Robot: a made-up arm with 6 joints. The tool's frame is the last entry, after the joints. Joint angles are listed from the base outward. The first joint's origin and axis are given. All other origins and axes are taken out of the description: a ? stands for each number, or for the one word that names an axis. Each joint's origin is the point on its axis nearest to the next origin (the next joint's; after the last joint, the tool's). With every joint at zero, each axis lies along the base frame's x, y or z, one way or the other. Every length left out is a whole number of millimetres.
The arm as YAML. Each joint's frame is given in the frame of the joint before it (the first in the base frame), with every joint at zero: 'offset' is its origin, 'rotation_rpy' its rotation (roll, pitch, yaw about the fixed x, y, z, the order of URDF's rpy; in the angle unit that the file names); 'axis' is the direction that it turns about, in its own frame. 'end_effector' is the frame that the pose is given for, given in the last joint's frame.
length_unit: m
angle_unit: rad
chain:
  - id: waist
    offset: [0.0, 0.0, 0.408]
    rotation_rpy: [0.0, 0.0, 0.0]
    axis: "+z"
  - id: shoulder
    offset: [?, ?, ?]
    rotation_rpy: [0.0, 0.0, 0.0]
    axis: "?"
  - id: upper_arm
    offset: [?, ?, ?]
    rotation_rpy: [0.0, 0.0, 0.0]
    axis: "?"
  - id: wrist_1
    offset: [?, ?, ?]
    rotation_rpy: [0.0, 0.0, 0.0]
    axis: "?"
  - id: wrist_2
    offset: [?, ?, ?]
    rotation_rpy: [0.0, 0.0, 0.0]
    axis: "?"
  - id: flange
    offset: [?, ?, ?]
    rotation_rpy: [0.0, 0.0, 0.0]
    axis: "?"
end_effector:
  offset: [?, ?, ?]
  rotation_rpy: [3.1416, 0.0, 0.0]
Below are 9 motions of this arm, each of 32 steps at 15 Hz.
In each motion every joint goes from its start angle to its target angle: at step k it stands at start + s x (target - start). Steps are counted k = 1, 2, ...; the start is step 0. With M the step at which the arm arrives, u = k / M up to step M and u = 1 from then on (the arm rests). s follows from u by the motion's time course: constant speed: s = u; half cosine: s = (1 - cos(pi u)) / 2; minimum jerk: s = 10 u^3 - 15 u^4 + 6 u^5.
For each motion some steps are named. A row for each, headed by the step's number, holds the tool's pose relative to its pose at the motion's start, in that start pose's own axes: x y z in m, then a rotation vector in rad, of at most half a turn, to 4 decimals.
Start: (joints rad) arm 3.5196 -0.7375 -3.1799 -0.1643 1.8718 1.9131
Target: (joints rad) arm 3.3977 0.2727 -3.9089 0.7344 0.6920 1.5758
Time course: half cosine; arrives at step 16
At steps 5, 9, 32:
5: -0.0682 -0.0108 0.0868 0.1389 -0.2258 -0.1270
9: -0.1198 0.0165 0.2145 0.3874 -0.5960 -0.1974
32: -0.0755 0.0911 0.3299 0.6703 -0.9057 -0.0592

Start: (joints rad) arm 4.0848 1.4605 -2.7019 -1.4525 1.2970 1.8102
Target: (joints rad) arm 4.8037 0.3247 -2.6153 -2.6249 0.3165 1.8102
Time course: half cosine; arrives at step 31
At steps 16, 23, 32:
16: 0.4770 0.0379 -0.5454 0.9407 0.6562 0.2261
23: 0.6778 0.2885 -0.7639 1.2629 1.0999 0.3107
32: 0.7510 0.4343 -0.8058 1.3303 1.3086 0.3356

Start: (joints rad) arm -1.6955 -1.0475 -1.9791 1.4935 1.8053 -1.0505
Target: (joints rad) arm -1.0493 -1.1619 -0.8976 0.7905 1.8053 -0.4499
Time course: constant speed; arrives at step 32
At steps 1, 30, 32:
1: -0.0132 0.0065 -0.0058 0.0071 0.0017 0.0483
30: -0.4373 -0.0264 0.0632 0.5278 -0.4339 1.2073
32: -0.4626 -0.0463 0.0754 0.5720 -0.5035 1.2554

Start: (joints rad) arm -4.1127 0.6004 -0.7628 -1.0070 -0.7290 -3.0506
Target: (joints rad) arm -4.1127 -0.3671 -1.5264 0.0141 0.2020 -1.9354
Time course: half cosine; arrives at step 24
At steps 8, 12, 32:
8: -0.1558 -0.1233 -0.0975 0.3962 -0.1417 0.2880
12: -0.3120 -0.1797 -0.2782 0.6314 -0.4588 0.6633
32: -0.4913 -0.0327 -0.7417 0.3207 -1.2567 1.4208

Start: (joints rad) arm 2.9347 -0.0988 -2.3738 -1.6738 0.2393 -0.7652
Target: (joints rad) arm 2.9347 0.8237 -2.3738 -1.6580 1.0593 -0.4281
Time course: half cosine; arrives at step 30
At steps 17, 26, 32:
17: 0.3630 -0.4063 0.0518 0.6542 -0.0302 -0.0569
26: 0.5285 -0.6512 -0.0650 0.9603 -0.1175 -0.2203
32: 0.5447 -0.6795 -0.0857 0.9918 -0.1307 -0.2466

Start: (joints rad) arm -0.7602 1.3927 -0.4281 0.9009 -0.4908 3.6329
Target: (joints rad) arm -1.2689 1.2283 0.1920 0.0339 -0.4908 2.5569
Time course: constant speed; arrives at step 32
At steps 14, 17, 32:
14: 0.0561 -0.0920 -0.0075 -0.0688 0.3110 -0.6953
17: 0.0723 -0.1112 -0.0151 -0.1193 0.3803 -0.8370
32: 0.1600 -0.2000 -0.0921 -0.5849 0.6550 -1.4740

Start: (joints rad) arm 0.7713 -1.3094 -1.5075 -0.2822 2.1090 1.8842
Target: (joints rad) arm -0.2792 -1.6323 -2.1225 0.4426 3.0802 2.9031
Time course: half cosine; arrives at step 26
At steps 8, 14, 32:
8: -0.0285 0.1129 -0.0533 -0.0213 0.0080 0.3313
14: -0.1651 0.2965 -0.0824 0.0093 0.0924 0.7634
32: -0.4250 0.4681 0.0340 0.1788 0.3983 1.2235

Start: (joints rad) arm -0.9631 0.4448 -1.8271 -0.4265 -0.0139 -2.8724
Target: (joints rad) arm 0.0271 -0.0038 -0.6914 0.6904 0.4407 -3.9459
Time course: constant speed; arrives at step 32
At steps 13, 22, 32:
13: 0.1230 0.2752 -0.0868 -0.4351 0.3969 -0.1416
22: 0.2466 0.4109 -0.2279 -0.7835 0.6493 -0.3184
32: 0.3993 0.4653 -0.4270 -1.1843 0.8874 -0.5410

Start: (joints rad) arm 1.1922 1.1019 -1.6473 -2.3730 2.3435 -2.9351
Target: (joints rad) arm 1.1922 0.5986 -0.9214 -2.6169 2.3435 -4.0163
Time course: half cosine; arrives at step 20
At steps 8, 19, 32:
8: 0.0476 -0.0129 0.0293 0.0953 -0.0597 -0.3509
19: 0.1661 -0.0162 0.0654 0.3224 -0.0843 -0.9923
32: 0.1674 -0.0161 0.0656 0.3248 -0.0839 -0.9983

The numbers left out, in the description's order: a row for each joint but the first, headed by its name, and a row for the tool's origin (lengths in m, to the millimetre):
shoulder: xyz 0.0 0.0 0.0, axis +y
upper_arm: xyz 0.078 0.0 0.416, axis +y
wrist_1: xyz 0.092 0.0 -0.407, axis -z
wrist_2: xyz 0.0 0.0 0.0, axis +y
flange: xyz 0.112 0.0 -0.143, axis -z
tool: xyz 0.0 0.0 0.0

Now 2 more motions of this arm.
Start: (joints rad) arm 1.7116 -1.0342 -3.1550 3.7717 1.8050 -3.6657
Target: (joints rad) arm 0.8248 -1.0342 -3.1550 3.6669 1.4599 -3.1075
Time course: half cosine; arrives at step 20
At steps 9, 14, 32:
9: 0.1740 -0.1978 -0.2080 0.3030 -0.2310 0.5333
14: 0.3891 -0.2791 -0.4024 0.5633 -0.4744 0.9776
32: 0.5228 -0.2808 -0.5053 0.7075 -0.6271 1.2076

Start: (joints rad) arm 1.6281 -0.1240 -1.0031 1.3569 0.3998 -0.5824
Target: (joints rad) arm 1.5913 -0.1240 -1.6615 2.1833 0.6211 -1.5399
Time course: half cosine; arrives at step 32
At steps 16, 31, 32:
16: 0.0954 -0.1370 -0.0624 0.3913 0.2919 -0.2425
31: 0.1615 -0.2800 -0.1767 0.7400 0.7119 -0.5003
32: 0.1617 -0.2807 -0.1774 0.7416 0.7143 -0.5015

